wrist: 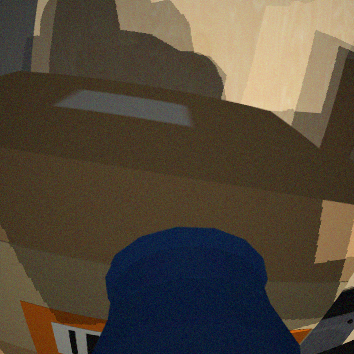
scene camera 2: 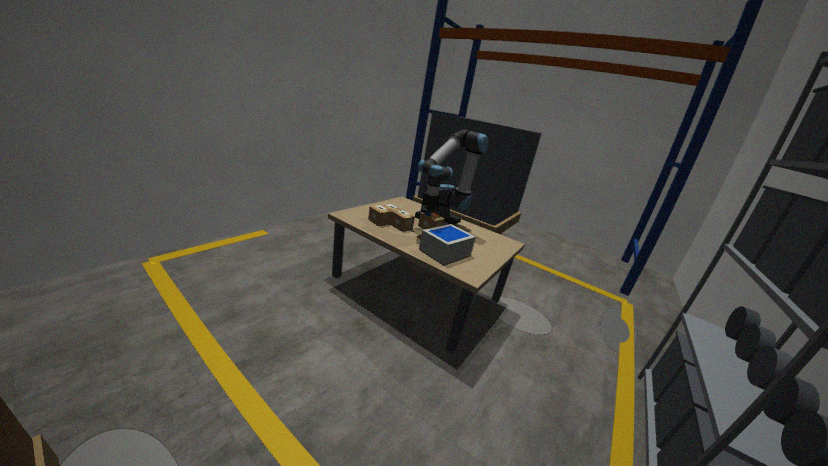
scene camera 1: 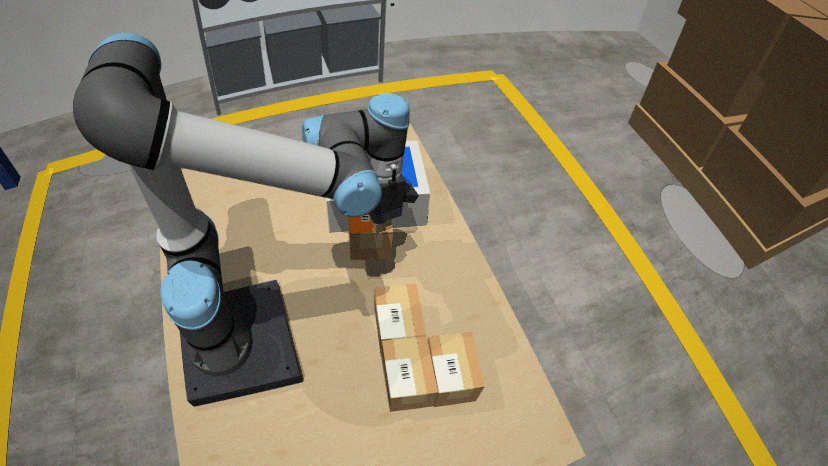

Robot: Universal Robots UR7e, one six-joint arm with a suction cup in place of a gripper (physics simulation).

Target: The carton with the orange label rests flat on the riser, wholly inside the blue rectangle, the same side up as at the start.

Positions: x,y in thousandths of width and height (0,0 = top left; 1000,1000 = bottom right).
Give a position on a riser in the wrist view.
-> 69,69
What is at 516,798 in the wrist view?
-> My suction cup.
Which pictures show the riser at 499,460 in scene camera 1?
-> The wrist view, scene camera 2 and scene camera 1: all of them.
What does the riser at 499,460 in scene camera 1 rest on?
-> The table.
